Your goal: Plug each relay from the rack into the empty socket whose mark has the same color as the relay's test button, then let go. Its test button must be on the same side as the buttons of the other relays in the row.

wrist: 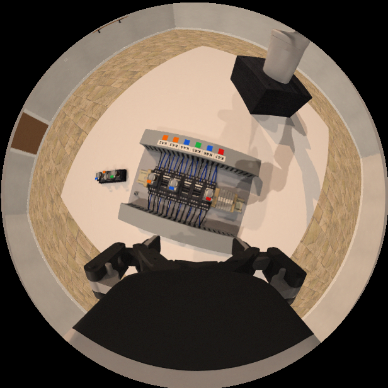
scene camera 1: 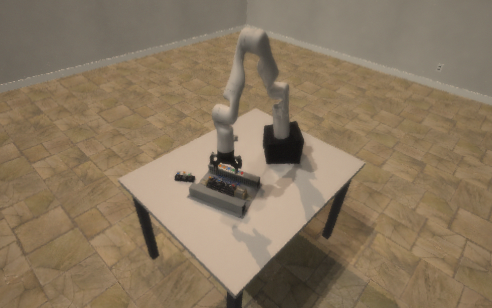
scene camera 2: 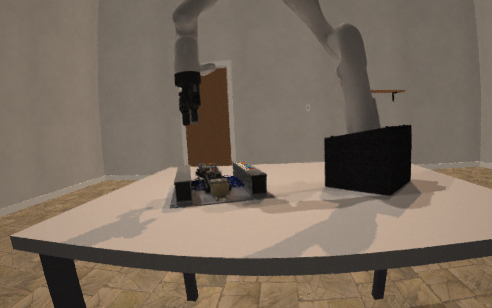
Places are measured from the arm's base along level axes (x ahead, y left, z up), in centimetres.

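Where they show: gripper, fingertip midpoint: [scene camera 1: 226, 172] [scene camera 2: 190, 124]; arm's base at its link origin: [scene camera 1: 281, 134] [scene camera 2: 362, 132].
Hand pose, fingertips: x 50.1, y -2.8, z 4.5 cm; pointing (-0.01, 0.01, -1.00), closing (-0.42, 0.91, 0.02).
Each offset is from my fingertips to the top centre of the thing. "spot": to the spot under its first point. Level surfaces: height alone.
My gripper [scene camera 1: 226, 168] [scene camera 2: 190, 122] [wrist: 196, 245] is open and empty, high above the socket panel. A black rack @(spot: dz -18.0, dx +1.7, dy -26.7 cm) [scene camera 1: 185, 178] [wrist: 123, 176] stands beside the panel. In the wrist view it holds relays with blue [wrist: 97, 178], orange [wrist: 104, 173] and green [wrist: 112, 176] buttons. In the socket row, relays with orange [wrist: 152, 178], blue [wrist: 173, 183] and red [wrist: 209, 193] buttons sit at the first, third and last places. Their buttons are on the side away from the marks. The empty sockets line up with the orange mark [wrist: 175, 140], green mark [wrist: 198, 145] and blue mark [wrist: 209, 148].
Grey slotted ducts @(dz -13.9, dx +3.7, dy -3.1 cm) [scene camera 1: 217, 199] [wrist: 175, 222] flank the socket row; the far one carries the colored marks. Beige terminal blocks [wrist: 226, 199] adjoin the red-button relay. The arm's black base block [scene camera 1: 283, 145] [scene camera 2: 367, 160] [wrist: 270, 92] stands on the white table @(dz -20.2 cm) [scene camera 1: 165, 165] [scene camera 2: 150, 235] [wrist: 190, 90].
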